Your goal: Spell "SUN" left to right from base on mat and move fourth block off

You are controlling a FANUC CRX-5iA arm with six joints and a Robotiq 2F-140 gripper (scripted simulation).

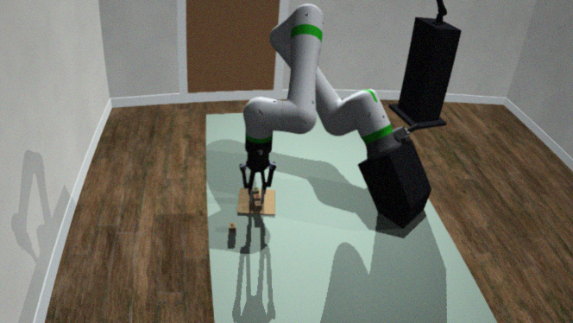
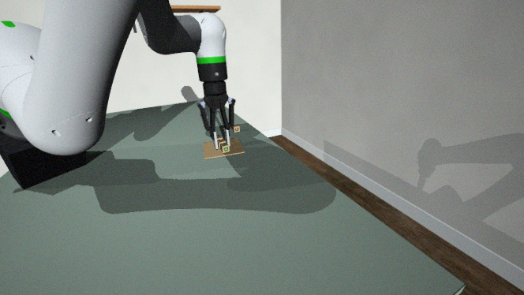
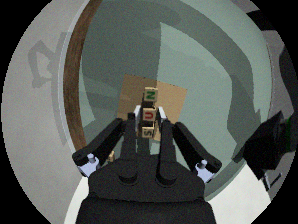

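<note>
Now: hand 40 mm above the tan mat.
</note>
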